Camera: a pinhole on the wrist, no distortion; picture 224 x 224 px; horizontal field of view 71.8 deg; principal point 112.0 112.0 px. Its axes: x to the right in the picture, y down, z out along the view. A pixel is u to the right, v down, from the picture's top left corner.
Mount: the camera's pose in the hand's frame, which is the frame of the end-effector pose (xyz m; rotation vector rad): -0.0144 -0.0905 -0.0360 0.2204 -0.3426 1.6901
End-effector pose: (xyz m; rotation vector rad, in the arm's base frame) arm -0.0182 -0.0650 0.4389 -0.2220 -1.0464 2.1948
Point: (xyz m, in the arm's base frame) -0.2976 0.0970 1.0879
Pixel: outside the picture
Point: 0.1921 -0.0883 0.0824
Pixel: behind the camera
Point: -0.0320 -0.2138 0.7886
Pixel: 128 112
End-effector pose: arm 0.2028 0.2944 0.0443 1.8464 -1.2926 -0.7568
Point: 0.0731 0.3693 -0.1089
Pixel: 188 166
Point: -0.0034 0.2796 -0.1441
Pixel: 194 107
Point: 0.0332 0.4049 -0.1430
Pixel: 177 182
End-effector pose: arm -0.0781 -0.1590 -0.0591 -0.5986 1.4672 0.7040
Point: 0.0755 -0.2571 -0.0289
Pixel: 23 159
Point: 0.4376 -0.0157 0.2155
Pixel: 124 179
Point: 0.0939 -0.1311 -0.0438
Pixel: 152 101
